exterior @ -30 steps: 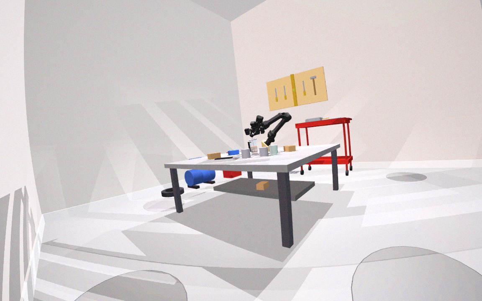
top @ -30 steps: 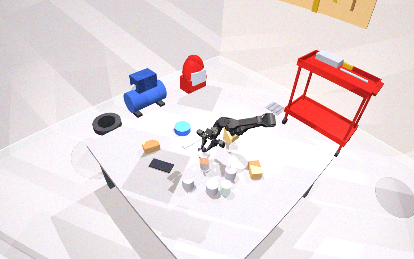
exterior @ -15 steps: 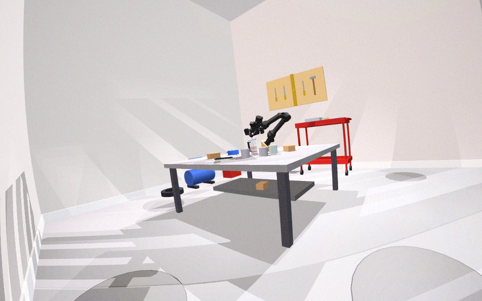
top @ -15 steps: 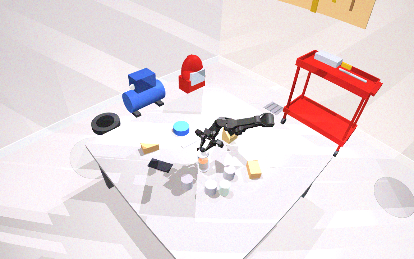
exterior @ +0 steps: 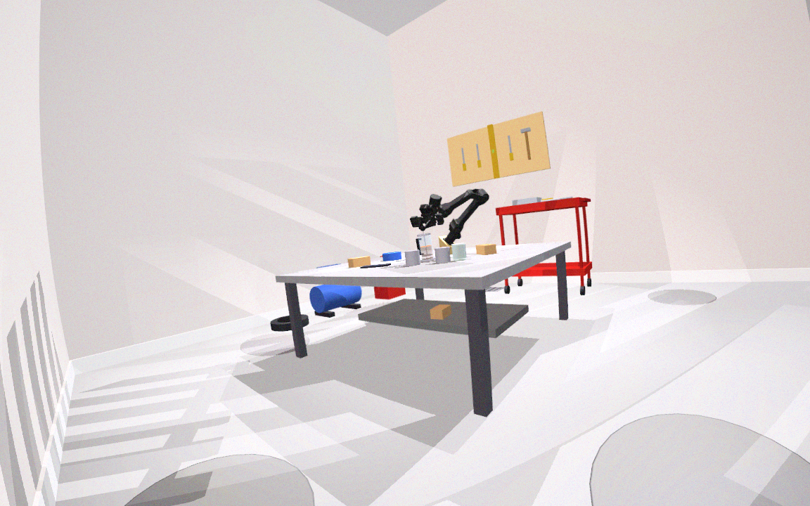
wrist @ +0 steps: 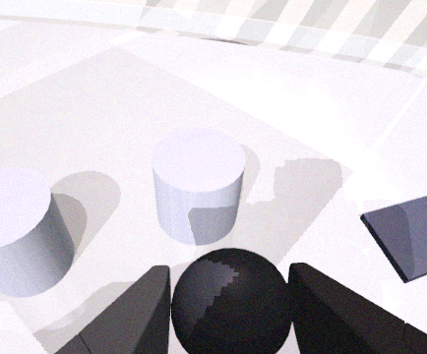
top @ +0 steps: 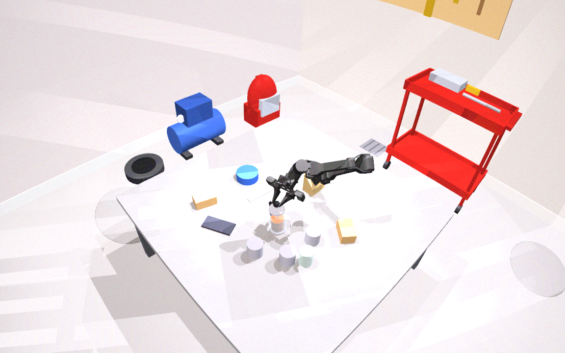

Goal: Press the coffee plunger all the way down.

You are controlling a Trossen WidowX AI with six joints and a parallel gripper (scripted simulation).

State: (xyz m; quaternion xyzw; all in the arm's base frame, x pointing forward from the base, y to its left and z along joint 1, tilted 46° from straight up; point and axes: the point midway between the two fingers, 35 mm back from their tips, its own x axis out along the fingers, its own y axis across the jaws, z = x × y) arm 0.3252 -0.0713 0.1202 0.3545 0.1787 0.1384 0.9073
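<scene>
The coffee press lies 90 mm below my gripper tip, 20 mm to the right of it and 20 mm behind it. The rest, counted from my gripper tip: pale green cup (220 mm to the left, 140 mm below, 40 mm ahead); then blue disc (360 mm to the right, 180 mm behind, 150 mm below); then dark flat plate (210 mm to the right, 170 mm below, 160 mm ahead).
</scene>
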